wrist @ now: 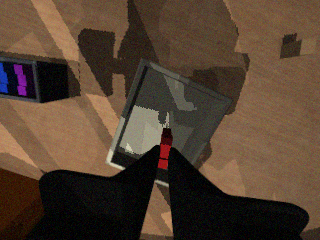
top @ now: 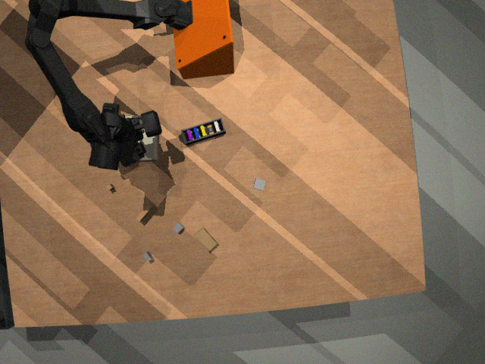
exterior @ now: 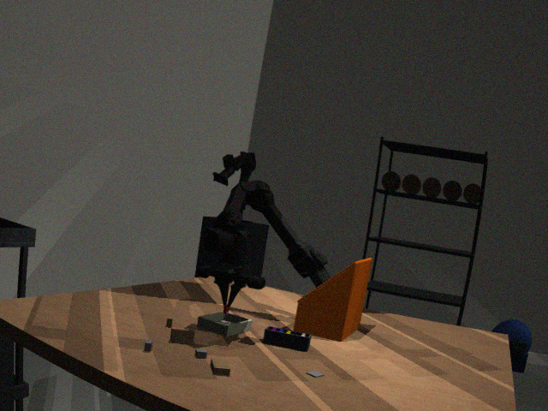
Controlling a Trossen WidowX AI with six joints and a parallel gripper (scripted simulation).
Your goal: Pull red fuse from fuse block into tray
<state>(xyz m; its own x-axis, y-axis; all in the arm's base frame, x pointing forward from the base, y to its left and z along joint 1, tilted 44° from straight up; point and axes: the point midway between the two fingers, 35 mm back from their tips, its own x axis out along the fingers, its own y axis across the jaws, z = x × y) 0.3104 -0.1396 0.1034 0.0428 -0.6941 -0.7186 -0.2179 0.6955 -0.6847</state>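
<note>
Now: the red fuse 1 cm below my gripper tip. From my gripper tip the other things lie so: tray 6 cm below.
</note>
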